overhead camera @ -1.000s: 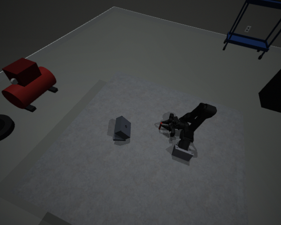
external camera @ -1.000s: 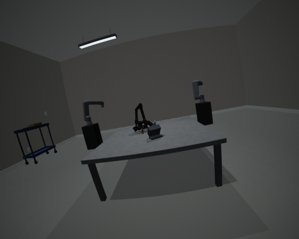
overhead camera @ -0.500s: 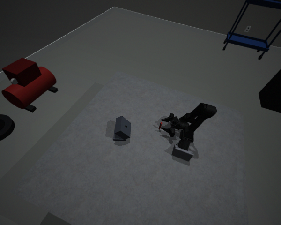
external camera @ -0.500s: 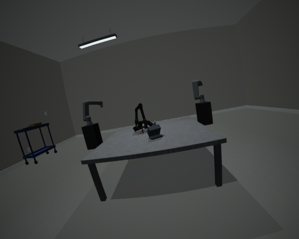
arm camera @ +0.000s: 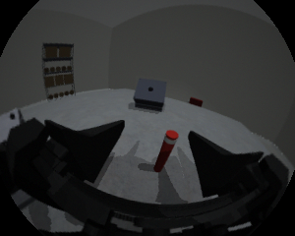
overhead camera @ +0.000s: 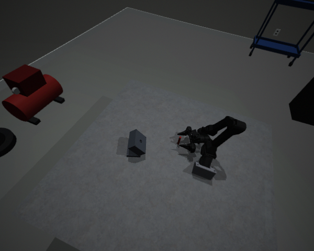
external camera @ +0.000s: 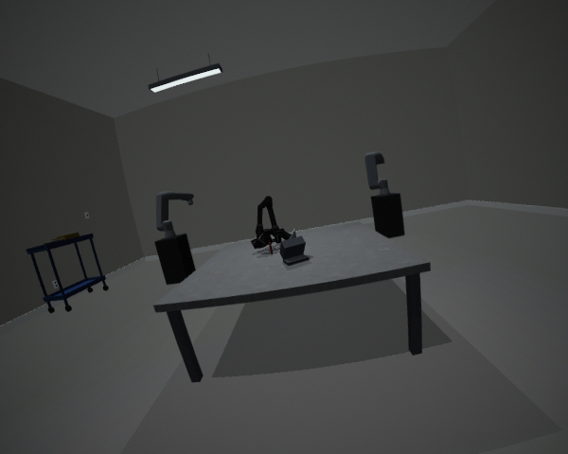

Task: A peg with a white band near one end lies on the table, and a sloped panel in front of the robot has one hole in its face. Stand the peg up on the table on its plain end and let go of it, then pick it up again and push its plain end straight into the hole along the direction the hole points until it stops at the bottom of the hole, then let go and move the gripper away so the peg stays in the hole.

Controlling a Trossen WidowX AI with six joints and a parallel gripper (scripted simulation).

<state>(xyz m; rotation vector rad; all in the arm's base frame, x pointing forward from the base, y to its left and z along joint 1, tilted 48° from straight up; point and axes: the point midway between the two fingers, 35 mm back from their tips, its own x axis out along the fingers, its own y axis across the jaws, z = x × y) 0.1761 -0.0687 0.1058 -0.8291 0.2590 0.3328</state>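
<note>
Right now my gripper tip is 10 mm past the red peg, 20 mm to the left of it and 20 mm above it. Round my gripper tip: dark sloped panel (240 mm ahead, 130 mm to the left).
</note>
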